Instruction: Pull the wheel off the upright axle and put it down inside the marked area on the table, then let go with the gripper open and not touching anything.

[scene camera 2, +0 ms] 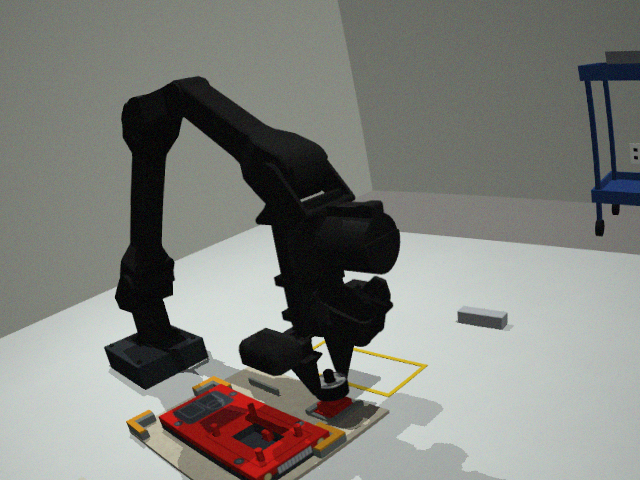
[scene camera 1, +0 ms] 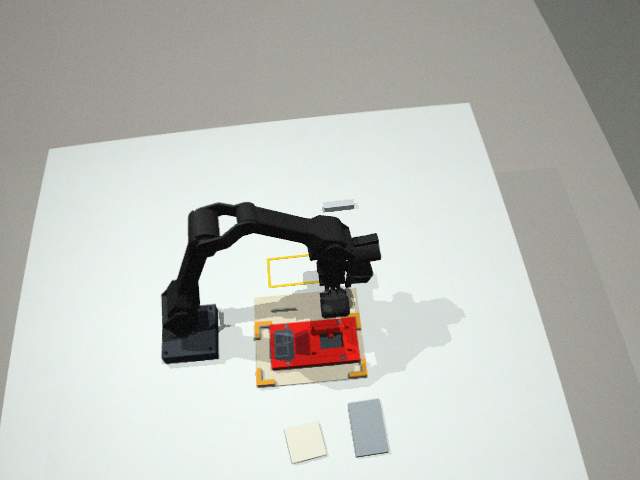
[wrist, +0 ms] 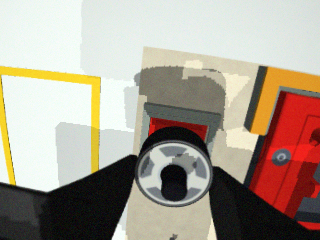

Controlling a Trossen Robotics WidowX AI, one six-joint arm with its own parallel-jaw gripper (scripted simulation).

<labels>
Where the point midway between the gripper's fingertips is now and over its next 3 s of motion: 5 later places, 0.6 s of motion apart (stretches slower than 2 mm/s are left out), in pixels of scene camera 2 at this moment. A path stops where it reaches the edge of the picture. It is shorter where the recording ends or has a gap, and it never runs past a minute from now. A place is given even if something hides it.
The gripper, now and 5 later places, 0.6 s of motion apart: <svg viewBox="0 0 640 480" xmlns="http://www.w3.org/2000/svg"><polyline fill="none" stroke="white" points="330,387 329,384 327,379 326,375 325,370 325,362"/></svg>
</labels>
